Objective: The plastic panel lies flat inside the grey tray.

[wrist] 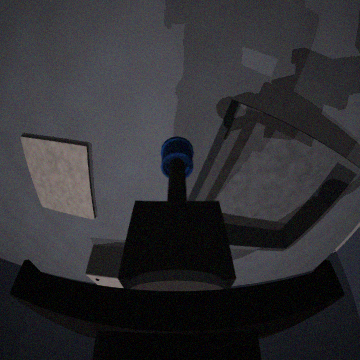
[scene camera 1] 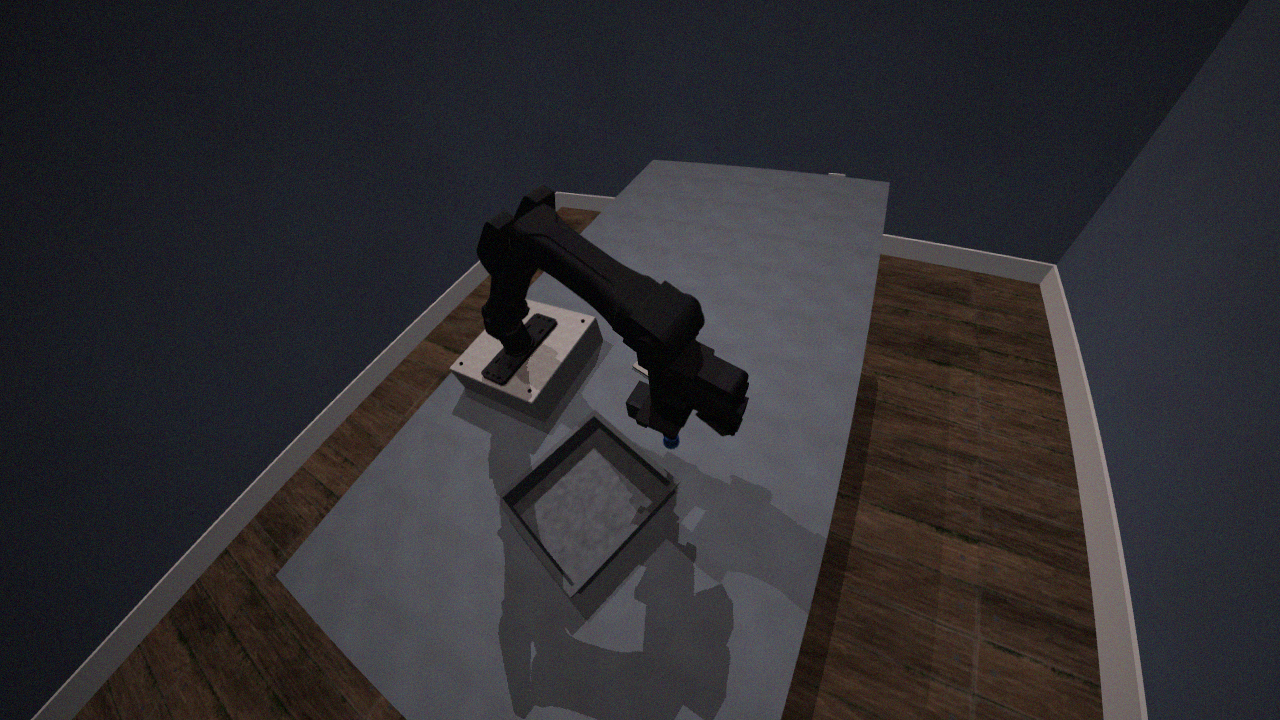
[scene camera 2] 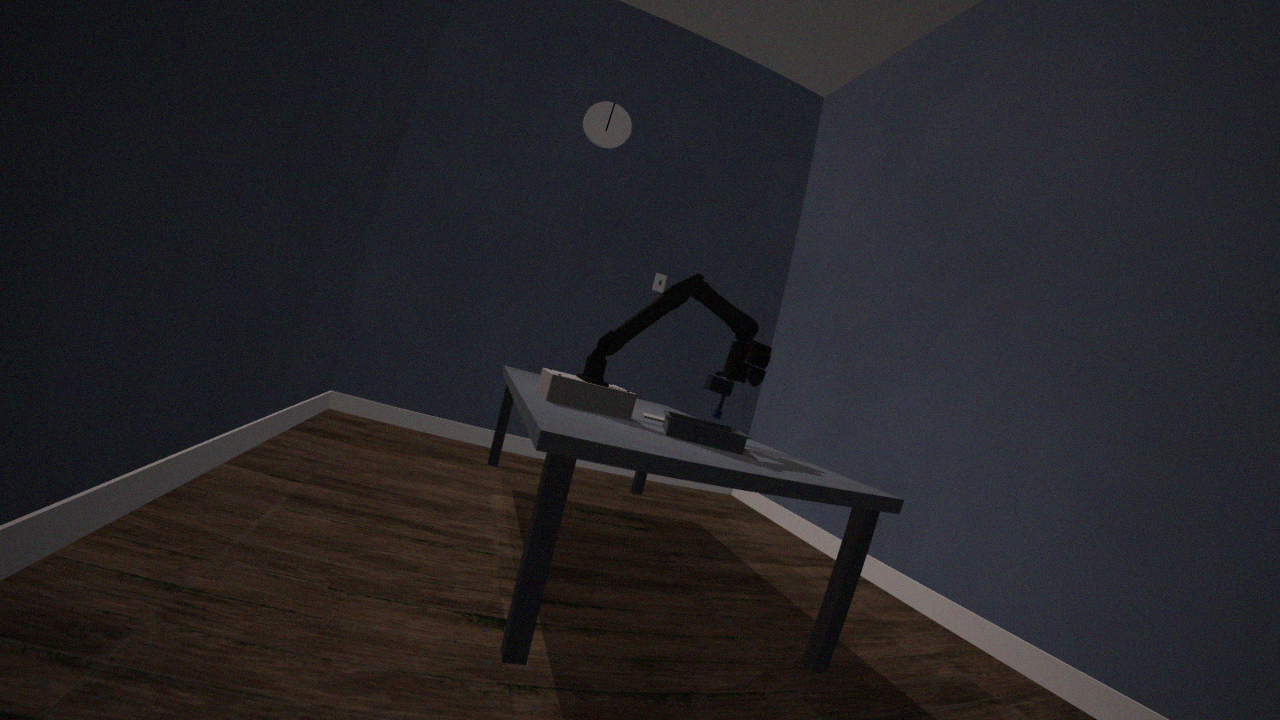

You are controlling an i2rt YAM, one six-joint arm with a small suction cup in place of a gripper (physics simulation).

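Where they show: hand, its tool point: (wrist: pixel 176 151) (scene camera 1: pixel 671 441) (scene camera 2: pixel 716 417); arm's base, origin of its link: (scene camera 1: pixel 521 348) (scene camera 2: pixel 591 381).
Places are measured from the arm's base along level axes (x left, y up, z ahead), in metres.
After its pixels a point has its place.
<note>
A flat beige panel (wrist: pixel 60 177) {x 0.131, y -0.072, z 0.326 m} lies on the table to the left of my suction cup in the wrist view. In scene camera 1 a sliver of the panel (scene camera 1: pixel 639 368) {x 0.101, y -0.072, z 0.242 m} shows behind the arm, and in scene camera 2 its thin edge (scene camera 2: pixel 653 416) {x 0.152, y -0.072, z 0.270 m} shows. The grey square tray (scene camera 1: pixel 631 452) {x -0.092, y -0.052, z 0.337 m} (scene camera 2: pixel 702 431) {x -0.307, y -0.044, z 0.262 m} (wrist: pixel 255 237) {x -0.208, y -0.049, z 0.199 m} stands on the table, with a mottled grey surface inside and shadow across part of it. My blue suction cup (scene camera 1: pixel 671 440) {x -0.056, y -0.015, z 0.406 m} (scene camera 2: pixel 716 413) (wrist: pixel 177 156) hangs low beside the tray, apart from the panel, with nothing on it.
The arm's white base block (scene camera 1: pixel 572 344) {x 0.056, y 0.001, z 0.108 m} (scene camera 2: pixel 586 395) {x -0.113, y -0.037, z -0.025 m} (wrist: pixel 105 260) {x 0.103, y -0.038, z 0.112 m} stands on the grey table (scene camera 1: pixel 769 268) {x 0.546, y -0.078, z 0.401 m} behind the tray. The table's long right edge borders the wooden floor (scene camera 1: pixel 966 447). The arm casts dark shadows over the tray and table.
</note>
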